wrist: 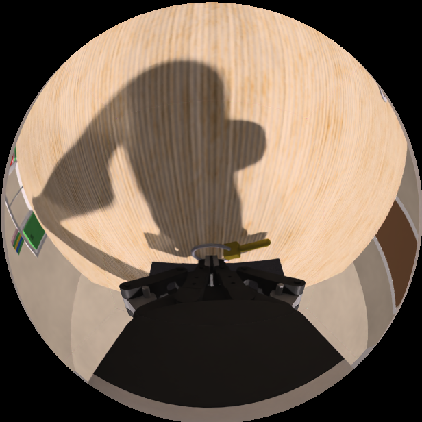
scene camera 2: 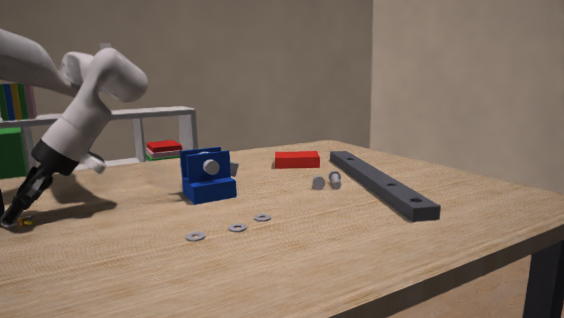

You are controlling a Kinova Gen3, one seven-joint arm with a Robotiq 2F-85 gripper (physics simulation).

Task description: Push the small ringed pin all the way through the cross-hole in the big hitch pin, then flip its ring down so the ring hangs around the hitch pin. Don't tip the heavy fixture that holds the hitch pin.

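Frame: origin at the arm's base, x down, y back, z left, level; millimetres.
Seen in the pictures: gripper, fingertip midpoint: (scene camera 2: 5,223).
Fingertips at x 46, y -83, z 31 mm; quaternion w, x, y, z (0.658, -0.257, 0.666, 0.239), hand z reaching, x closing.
Note:
A point is followed by its place in that frame.
The small ringed pin, with its yellow shank (scene camera 2: 27,220) {x 36, y -123, z -5 mm} (wrist: 252,247), lies on the table at the far left of the scene view. Its grey ring (wrist: 210,245) lies at the fingertips in the wrist view, its near part hidden behind them. My gripper (scene camera 2: 7,222) {x 46, y -83, z 31 mm} (wrist: 210,262) is shut and empty, tilted, with its tips down at the table beside the pin's yellow body. The blue fixture (scene camera 2: 210,190) {x 26, y -444, z -24 mm} stands upright to the right of the gripper in the scene view. The grey round end of the hitch pin (scene camera 2: 211,167) {x -18, y -452, z -14 mm} shows in its upright walls. The cross-hole cannot be made out.
Three flat washers (scene camera 2: 195,236) {x 46, y -369, z -192 mm} (scene camera 2: 237,227) {x 47, y -441, z -190 mm} (scene camera 2: 262,217) {x 47, y -494, z -169 mm} lie in front of the fixture. Two grey bolts (scene camera 2: 318,183) {x 37, y -675, z -62 mm} (scene camera 2: 335,179) {x 32, y -715, z -70 mm}, a red block (scene camera 2: 297,160) {x 29, y -731, z 133 mm} and a long dark bar with holes (scene camera 2: 370,173) {x 25, y -798, z -87 mm} lie to its right. A shelf (scene camera 2: 188,131) stands behind the table.

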